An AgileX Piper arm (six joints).
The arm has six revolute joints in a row. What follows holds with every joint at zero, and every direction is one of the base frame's. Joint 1 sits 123.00 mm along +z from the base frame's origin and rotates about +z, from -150.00 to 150.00 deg. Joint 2 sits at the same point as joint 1 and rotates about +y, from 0.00 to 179.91 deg. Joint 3 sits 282.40 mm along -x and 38.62 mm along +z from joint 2 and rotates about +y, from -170.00 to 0.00 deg. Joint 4 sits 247.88 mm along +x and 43.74 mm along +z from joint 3 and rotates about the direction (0.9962, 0, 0.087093), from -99.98 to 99.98 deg. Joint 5 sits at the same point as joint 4 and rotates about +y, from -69.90 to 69.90 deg. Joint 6 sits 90.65 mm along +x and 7.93 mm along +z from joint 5 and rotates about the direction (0.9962, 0, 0.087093), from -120.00 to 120.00 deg. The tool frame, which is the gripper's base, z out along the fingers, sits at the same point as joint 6; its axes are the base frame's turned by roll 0.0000, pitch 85.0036 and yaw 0.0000 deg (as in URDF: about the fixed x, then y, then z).
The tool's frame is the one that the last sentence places.
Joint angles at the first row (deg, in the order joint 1, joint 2, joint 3, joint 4, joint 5, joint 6):
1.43 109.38 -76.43 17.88 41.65 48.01
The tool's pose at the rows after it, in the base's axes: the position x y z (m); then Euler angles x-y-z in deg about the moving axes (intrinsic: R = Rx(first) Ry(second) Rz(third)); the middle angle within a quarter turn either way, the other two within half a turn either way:
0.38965, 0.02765, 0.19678, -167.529, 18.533, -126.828
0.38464, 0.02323, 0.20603, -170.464, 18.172, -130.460
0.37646, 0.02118, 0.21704, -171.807, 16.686, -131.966
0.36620, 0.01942, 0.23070, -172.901, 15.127, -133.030
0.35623, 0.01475, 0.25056, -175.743, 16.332, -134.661
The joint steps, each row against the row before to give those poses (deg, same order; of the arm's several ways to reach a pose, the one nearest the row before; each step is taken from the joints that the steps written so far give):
0.00 -0.40 0.00 -1.55 2.75 -1.26
0.00 -1.61 -0.06 -4.36 1.72 -1.20
0.00 -1.95 0.00 -2.17 3.33 -0.17
0.00 -2.40 0.00 -1.72 3.89 0.00
0.00 -3.33 -0.06 -3.61 2.12 0.00

